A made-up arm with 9 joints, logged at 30 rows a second.
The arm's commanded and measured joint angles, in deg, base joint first. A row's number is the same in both.
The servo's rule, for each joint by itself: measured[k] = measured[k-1] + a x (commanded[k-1-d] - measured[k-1]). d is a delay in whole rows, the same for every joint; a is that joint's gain. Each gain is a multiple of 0.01, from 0.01 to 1. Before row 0 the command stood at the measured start. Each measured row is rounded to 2 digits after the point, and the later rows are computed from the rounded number. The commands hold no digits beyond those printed.
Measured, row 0:
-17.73 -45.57 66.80 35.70 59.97 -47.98 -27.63 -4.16 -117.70
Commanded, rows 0 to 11:
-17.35 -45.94 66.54 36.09 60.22 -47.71 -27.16 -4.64 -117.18
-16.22 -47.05 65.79 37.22 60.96 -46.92 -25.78 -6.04 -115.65
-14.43 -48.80 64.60 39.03 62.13 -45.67 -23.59 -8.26 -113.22
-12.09 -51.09 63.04 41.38 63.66 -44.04 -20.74 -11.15 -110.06
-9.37 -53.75 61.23 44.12 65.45 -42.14 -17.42 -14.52 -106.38
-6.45 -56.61 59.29 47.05 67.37 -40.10 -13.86 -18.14 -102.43
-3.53 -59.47 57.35 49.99 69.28 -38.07 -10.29 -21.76 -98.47
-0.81 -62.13 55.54 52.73 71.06 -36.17 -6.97 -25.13 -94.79
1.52 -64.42 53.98 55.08 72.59 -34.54 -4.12 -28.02 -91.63
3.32 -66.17 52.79 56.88 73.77 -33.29 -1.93 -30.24 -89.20
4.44 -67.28 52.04 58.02 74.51 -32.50 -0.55 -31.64 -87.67
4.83 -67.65 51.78 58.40 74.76 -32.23 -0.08 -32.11 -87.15
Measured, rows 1 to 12:
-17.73 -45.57 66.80 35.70 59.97 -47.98 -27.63 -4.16 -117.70
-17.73 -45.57 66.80 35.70 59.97 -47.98 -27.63 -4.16 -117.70
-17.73 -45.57 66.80 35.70 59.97 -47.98 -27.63 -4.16 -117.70
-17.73 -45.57 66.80 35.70 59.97 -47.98 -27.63 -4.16 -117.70
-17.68 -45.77 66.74 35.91 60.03 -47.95 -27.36 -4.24 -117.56
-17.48 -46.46 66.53 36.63 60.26 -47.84 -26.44 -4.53 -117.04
-17.05 -47.72 66.11 37.95 60.73 -47.60 -24.79 -5.13 -116.01
-16.36 -49.54 65.43 39.84 61.46 -47.21 -22.44 -6.09 -114.40
-15.38 -51.81 64.51 42.19 62.46 -46.65 -19.53 -7.44 -112.23
-14.13 -54.40 63.36 44.86 63.69 -45.93 -16.24 -9.15 -109.58
-12.65 -57.14 62.04 47.68 65.09 -45.07 -12.79 -11.17 -106.58
-10.99 -59.83 60.61 50.46 66.58 -44.09 -9.41 -13.40 -103.40
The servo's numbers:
d 4
a 0.14 0.54 0.22 0.55 0.25 0.11 0.58 0.16 0.27

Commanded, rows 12 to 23:
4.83 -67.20 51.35 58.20 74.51 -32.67 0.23 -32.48 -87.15
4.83 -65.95 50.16 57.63 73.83 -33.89 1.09 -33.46 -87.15
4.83 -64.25 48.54 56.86 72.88 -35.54 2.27 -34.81 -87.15
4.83 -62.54 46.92 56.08 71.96 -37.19 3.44 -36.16 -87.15
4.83 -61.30 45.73 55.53 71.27 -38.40 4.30 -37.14 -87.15
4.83 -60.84 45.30 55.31 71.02 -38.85 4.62 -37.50 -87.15
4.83 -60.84 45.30 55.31 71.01 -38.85 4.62 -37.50 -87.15
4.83 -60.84 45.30 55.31 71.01 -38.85 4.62 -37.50 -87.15
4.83 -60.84 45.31 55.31 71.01 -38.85 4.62 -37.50 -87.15
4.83 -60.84 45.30 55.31 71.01 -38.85 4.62 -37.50 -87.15
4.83 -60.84 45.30 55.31 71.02 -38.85 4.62 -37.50 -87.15
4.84 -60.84 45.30 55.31 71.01 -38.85 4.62 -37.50 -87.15
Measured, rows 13 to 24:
-9.24 -62.31 59.15 53.00 68.08 -43.04 -6.34 -15.74 -100.22
-7.48 -64.39 57.75 55.13 69.50 -41.97 -3.78 -18.06 -97.24
-5.81 -65.95 56.49 56.72 70.75 -40.93 -1.91 -20.23 -94.66
-4.32 -66.87 55.45 57.64 71.75 -39.97 -0.85 -22.13 -92.63
-3.04 -67.05 54.55 57.95 72.44 -39.17 -0.22 -23.79 -91.15
-1.94 -66.46 53.58 57.77 72.79 -38.59 0.54 -25.34 -90.07
-0.99 -65.27 52.47 57.27 72.81 -38.25 1.54 -26.86 -89.28
-0.18 -63.80 51.25 56.62 72.60 -38.13 2.64 -28.35 -88.70
0.52 -62.45 50.04 56.02 72.27 -38.16 3.60 -29.76 -88.28
1.12 -61.58 49.00 55.63 71.96 -38.24 4.19 -31.00 -87.97
1.64 -61.18 48.19 55.45 71.72 -38.31 4.44 -32.04 -87.75
2.09 -61.00 47.55 55.37 71.54 -38.37 4.54 -32.91 -87.59

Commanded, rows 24 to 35:
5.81 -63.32 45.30 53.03 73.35 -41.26 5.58 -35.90 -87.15
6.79 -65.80 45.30 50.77 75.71 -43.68 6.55 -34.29 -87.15
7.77 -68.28 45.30 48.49 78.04 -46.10 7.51 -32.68 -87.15
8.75 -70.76 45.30 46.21 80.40 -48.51 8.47 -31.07 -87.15
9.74 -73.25 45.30 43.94 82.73 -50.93 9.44 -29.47 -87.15
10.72 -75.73 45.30 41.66 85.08 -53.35 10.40 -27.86 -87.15
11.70 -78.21 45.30 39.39 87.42 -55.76 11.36 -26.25 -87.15
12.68 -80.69 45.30 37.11 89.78 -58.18 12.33 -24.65 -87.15
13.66 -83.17 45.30 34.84 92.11 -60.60 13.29 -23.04 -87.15
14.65 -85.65 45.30 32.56 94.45 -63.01 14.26 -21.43 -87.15
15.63 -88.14 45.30 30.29 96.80 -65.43 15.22 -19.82 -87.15
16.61 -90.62 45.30 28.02 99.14 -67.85 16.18 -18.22 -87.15
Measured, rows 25 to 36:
2.47 -60.91 47.06 55.34 71.41 -38.42 4.59 -33.64 -87.47
2.80 -60.87 46.67 55.32 71.31 -38.47 4.61 -34.26 -87.38
3.08 -60.85 46.37 55.31 71.24 -38.51 4.62 -34.78 -87.32
3.33 -60.84 46.13 55.31 71.18 -38.55 4.62 -35.22 -87.27
3.68 -62.18 45.95 54.06 71.72 -38.85 5.18 -35.33 -87.24
4.12 -64.13 45.81 52.25 72.72 -39.38 5.97 -35.16 -87.22
4.63 -66.37 45.70 50.18 74.05 -40.12 6.86 -34.76 -87.20
5.21 -68.74 45.61 48.00 75.64 -41.04 7.79 -34.17 -87.19
5.84 -71.18 45.54 45.77 77.41 -42.13 8.75 -33.42 -87.18
6.52 -73.64 45.49 43.51 79.33 -43.36 9.71 -32.53 -87.17
7.25 -76.11 45.45 41.24 81.35 -44.72 10.67 -31.53 -87.16
8.01 -78.58 45.42 38.97 83.46 -46.20 11.63 -30.43 -87.16

